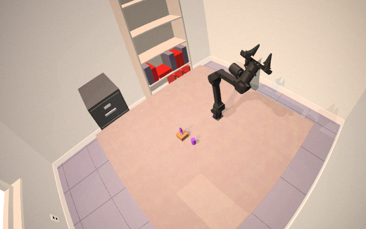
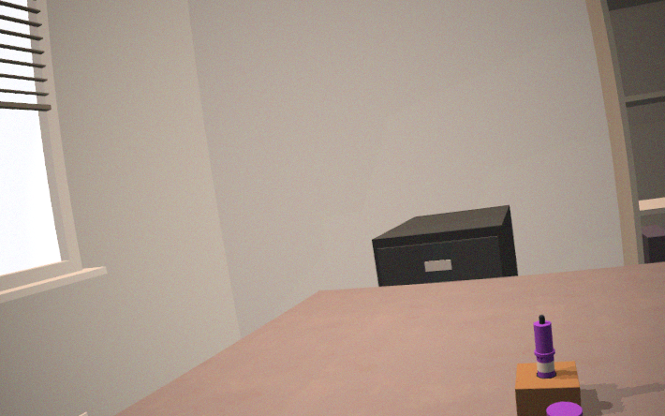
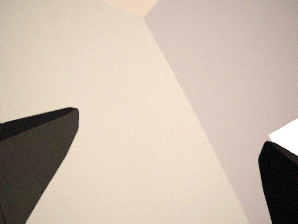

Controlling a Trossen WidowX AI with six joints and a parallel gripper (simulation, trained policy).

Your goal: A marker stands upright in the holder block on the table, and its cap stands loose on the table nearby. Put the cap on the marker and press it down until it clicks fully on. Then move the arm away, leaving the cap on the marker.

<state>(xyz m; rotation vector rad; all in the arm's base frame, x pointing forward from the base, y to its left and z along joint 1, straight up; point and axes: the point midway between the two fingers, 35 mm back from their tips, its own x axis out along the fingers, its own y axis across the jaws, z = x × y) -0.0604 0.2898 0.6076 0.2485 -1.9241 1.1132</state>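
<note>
The purple cap lies 610 mm below my gripper tip, 370 mm ahead of it and 250 mm to the right of it. Round my gripper tip: orange holder block (620 mm below, 390 mm ahead, 360 mm to the right).
</note>
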